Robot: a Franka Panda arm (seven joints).
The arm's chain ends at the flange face. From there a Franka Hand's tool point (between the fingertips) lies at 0.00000 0.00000 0.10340 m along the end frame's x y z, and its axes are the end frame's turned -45 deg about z.
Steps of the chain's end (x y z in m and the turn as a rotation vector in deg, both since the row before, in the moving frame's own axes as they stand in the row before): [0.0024, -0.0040, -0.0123, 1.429, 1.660, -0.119]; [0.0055, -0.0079, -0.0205, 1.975, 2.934, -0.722]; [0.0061, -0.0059, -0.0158, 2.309, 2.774, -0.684]
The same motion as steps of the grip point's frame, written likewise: [0.0085, -0.0008, -0.0124, -0.163, 2.184, -0.119]; [0.0157, -0.0005, -0.0207, -0.678, 3.471, -0.722]; [0.0150, 0.0007, -0.0160, -0.329, 3.594, -0.684]
